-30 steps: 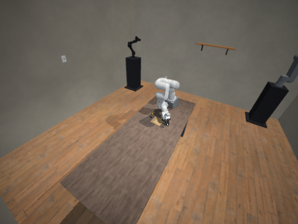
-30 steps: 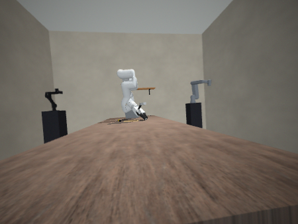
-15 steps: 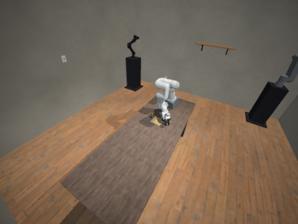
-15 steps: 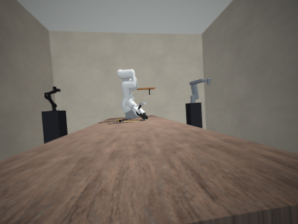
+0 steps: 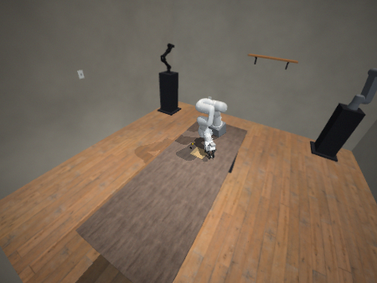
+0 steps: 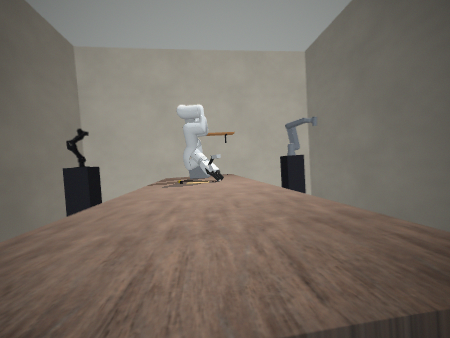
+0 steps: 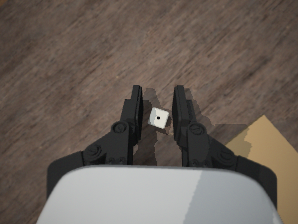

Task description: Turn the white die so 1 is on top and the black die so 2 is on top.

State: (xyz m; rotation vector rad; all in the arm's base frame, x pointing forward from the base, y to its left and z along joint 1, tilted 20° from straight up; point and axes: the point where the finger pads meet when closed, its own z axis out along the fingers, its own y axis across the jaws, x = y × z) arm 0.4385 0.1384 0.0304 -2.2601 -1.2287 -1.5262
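The white die lies 2 cm below my hand. Round my hand: tan mat 13 cm to the right, 2 cm below; small yellow die 26 cm to the right, 8 cm behind, 2 cm below; black die 24 cm to the right, 2 cm below, 2 cm behind.
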